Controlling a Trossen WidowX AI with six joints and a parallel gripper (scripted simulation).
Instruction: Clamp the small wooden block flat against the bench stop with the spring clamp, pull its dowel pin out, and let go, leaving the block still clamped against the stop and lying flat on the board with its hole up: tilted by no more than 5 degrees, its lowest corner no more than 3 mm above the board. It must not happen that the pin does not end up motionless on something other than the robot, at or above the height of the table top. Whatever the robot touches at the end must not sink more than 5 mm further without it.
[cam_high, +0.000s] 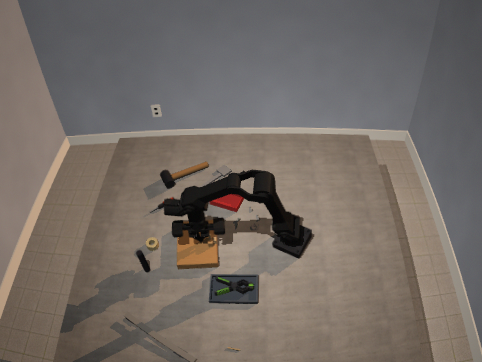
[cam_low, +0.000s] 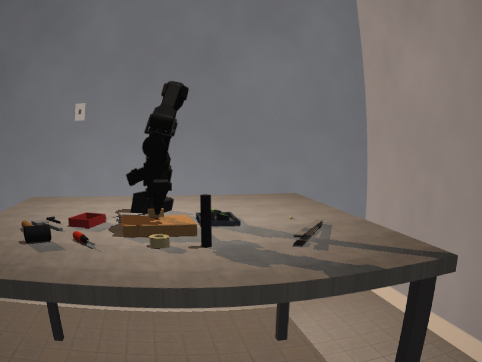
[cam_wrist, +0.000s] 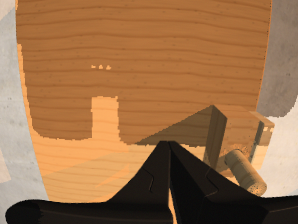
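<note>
Right now my hand is 3 cm past the dowel pin, 2 cm above it and 1 cm to the left of it. The rest, counted from my hand: wooden board (6 cm below, 2 cm ahead); then bench stop (5 cm behind, 4 cm below, 2 cm to the right); then small wooden block (4 cm below, 3 cm behind, 1 cm to the right).
</note>
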